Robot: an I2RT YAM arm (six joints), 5 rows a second.
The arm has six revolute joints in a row. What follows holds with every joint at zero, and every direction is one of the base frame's. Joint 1 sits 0.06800 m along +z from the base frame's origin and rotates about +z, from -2.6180 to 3.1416 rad. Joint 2 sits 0.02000 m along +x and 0.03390 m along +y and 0.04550 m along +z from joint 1 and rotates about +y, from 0.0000 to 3.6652 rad. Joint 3 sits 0.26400 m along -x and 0.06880 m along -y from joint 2 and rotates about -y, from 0.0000 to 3.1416 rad. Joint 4 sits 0.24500 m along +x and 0.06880 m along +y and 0.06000 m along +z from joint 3 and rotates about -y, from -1.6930 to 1.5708 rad. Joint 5 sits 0.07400 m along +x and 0.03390 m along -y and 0.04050 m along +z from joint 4 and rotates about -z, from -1.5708 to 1.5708 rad. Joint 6 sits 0.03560 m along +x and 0.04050 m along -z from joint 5 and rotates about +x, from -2.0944 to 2.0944 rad. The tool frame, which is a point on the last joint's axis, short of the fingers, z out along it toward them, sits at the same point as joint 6; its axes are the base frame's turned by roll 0.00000, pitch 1.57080 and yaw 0.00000 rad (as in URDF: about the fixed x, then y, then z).
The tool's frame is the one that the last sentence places.
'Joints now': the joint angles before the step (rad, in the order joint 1, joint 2, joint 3, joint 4, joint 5, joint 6). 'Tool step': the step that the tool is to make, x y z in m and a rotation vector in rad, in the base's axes. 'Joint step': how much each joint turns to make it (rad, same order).
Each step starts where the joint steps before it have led.
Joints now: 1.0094 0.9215 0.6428 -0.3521 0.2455 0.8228
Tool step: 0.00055 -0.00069 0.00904 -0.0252 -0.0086 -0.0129
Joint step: -0.0003 0.0029 0.0414 -0.0528 0.0224 -0.0094
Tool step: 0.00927 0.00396 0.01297 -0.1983 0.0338 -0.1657
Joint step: 0.0003 0.1149 0.1583 -0.2508 0.1738 0.0602
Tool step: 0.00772 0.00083 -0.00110 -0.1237 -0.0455 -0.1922
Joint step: -0.0001 0.0776 0.0571 -0.1144 0.1996 0.1044
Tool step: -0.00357 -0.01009 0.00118 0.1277 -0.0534 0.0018
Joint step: -0.0158 -0.0925 -0.0730 0.1166 -0.0296 0.0006
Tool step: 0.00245 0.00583 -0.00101 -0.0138 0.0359 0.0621
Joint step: -0.0031 0.0267 0.0143 0.0039 -0.0598 -0.0412
